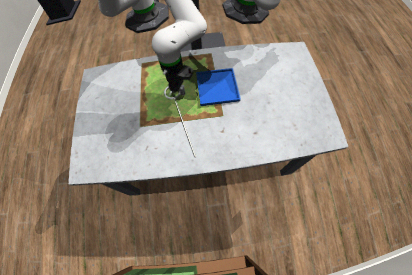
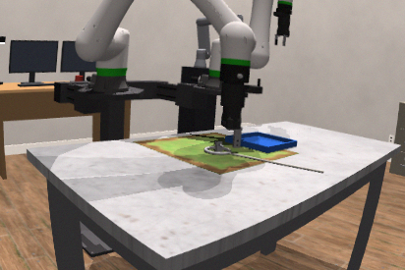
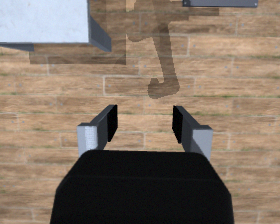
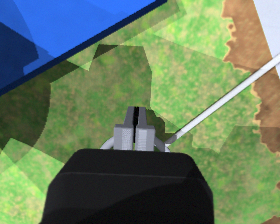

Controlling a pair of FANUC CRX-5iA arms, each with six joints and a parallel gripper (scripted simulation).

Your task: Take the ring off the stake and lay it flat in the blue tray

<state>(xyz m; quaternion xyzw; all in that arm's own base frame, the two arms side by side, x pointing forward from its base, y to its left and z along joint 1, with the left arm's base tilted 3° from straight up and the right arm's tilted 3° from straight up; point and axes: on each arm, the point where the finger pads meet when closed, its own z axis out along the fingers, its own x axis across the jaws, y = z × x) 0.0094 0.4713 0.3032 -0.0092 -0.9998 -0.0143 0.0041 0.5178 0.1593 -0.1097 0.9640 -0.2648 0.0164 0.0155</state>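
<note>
Now: the grey stake 50 mm to the right of my right hand, 30 mm behind it and 20 mm below it. Also, from my right hand: blue tray: 170 mm to the left, 40 mm behind, 20 mm below; then grey ring: 50 mm to the right, 30 mm below, 30 mm behind.
</note>
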